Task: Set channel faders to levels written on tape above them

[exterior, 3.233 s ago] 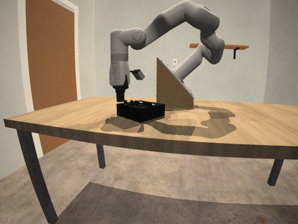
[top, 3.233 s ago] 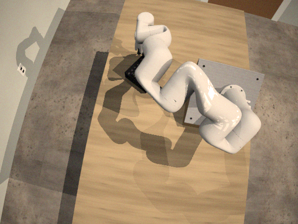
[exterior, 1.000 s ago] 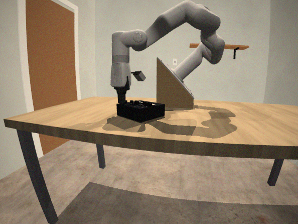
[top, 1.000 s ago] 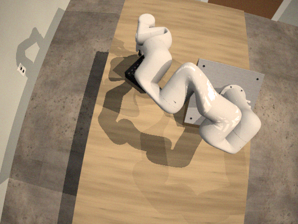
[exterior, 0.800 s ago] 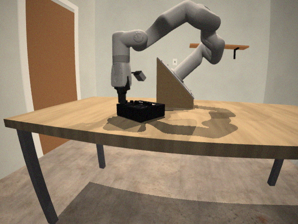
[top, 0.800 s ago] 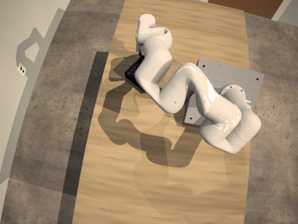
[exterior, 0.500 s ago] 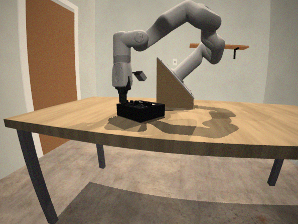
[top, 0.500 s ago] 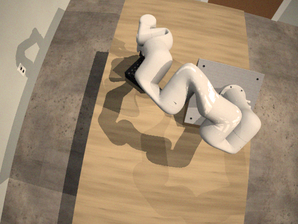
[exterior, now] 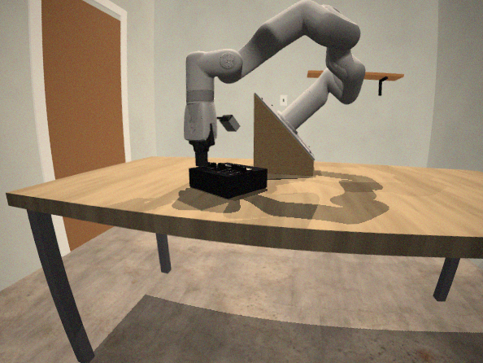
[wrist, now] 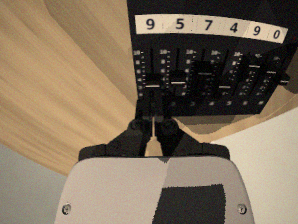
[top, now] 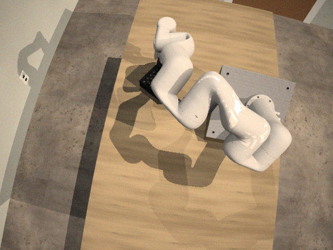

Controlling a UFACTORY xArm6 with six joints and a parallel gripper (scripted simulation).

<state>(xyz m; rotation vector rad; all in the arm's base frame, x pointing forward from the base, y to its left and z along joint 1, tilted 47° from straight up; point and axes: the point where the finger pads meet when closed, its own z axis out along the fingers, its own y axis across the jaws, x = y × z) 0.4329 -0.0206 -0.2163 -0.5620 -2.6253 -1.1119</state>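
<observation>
My gripper is now 70 mm to the right of the channel 4 fader cap, 10 mm short of it and 10 mm above it. Round my hand: channel 6 fader cap 120 mm to the left, 10 mm below, 10 mm ahead; master fader cap 130 mm to the left, 30 mm ahead, 10 mm below.
</observation>
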